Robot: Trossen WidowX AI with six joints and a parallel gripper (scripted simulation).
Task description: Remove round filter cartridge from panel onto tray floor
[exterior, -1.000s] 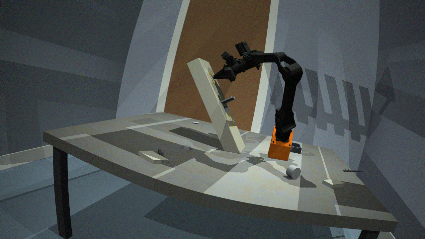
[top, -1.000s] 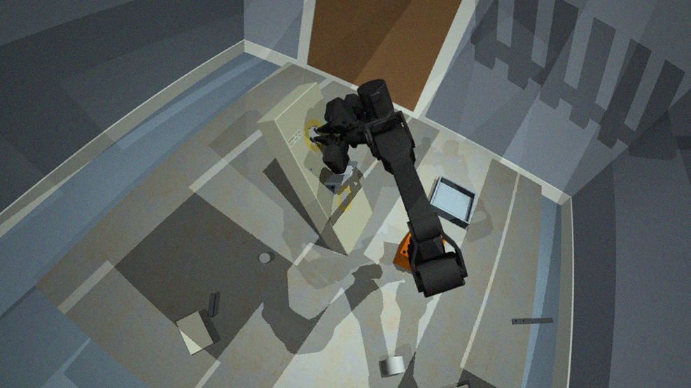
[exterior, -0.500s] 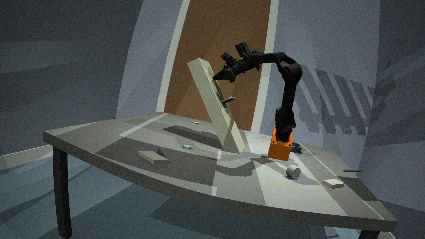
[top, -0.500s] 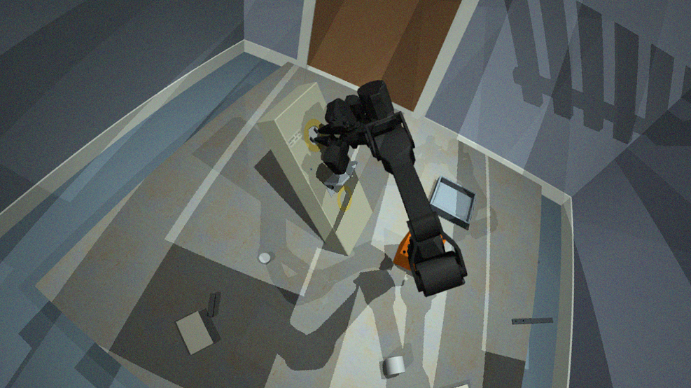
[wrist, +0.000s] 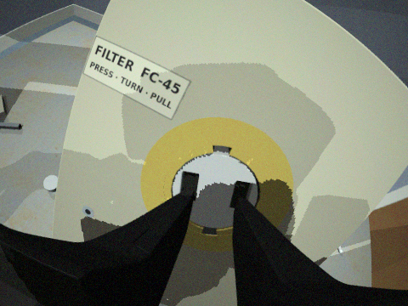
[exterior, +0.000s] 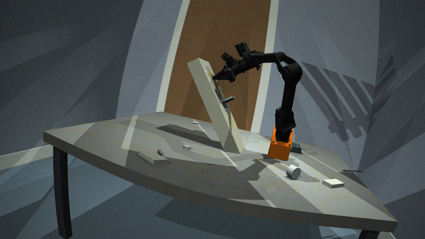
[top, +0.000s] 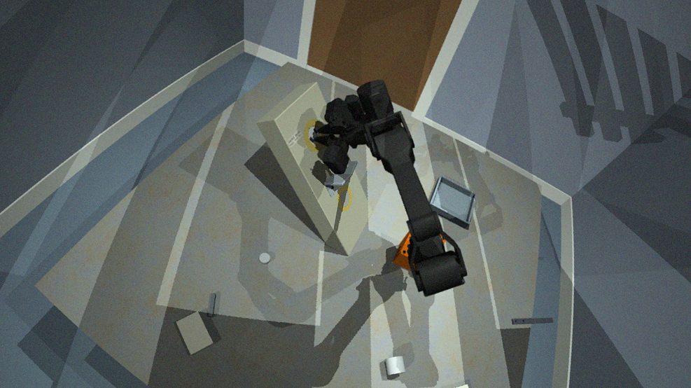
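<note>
Now: the round grey filter cartridge 20 mm ahead of my gripper tip and 10 mm below it. From my gripper tip the other things lie so: grey tray 460 mm behind, 280 mm below, 230 mm to the right.
</note>
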